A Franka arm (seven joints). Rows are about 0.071 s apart.
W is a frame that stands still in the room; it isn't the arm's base.
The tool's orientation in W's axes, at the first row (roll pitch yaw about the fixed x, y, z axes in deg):
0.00 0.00 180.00
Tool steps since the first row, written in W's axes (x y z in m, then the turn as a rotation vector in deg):
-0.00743 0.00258 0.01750 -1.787 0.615 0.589
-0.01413 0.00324 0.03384 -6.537 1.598 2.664
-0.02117 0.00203 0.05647 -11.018 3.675 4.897
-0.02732 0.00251 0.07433 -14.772 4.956 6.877
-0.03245 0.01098 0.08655 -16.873 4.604 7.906
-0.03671 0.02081 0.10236 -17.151 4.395 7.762
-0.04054 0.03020 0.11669 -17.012 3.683 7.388
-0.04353 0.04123 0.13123 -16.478 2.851 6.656
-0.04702 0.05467 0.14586 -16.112 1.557 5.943
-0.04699 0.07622 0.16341 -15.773 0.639 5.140
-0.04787 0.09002 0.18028 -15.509 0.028 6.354
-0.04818 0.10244 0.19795 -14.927 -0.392 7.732
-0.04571 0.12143 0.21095 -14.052 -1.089 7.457
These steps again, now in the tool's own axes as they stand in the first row. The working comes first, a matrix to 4 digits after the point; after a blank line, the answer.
The tool's axes in the first row as the columns of a matrix, in W's axes (used below as rounded here):
-1.0000 0.0000 0.0000
0.0000 -1.0000 0.0000
0.0000 0.0000 1.0000

0.00743 -0.00258 0.01750 1.787 -0.615 0.589
0.01413 -0.00324 0.03384 6.537 -1.598 2.664
0.02117 -0.00203 0.05647 11.018 -3.675 4.897
0.02732 -0.00251 0.07433 14.772 -4.956 6.877
0.03245 -0.01098 0.08655 16.873 -4.604 7.906
0.03671 -0.02081 0.10236 17.151 -4.395 7.762
0.04054 -0.03020 0.11669 17.012 -3.683 7.388
0.04353 -0.04123 0.13123 16.478 -2.851 6.656
0.04702 -0.05467 0.14586 16.112 -1.557 5.943
0.04699 -0.07622 0.16341 15.773 -0.639 5.140
0.04787 -0.09002 0.18028 15.509 -0.028 6.354
0.04818 -0.10244 0.19795 14.927 0.392 7.732
0.04571 -0.12143 0.21095 14.052 1.089 7.457

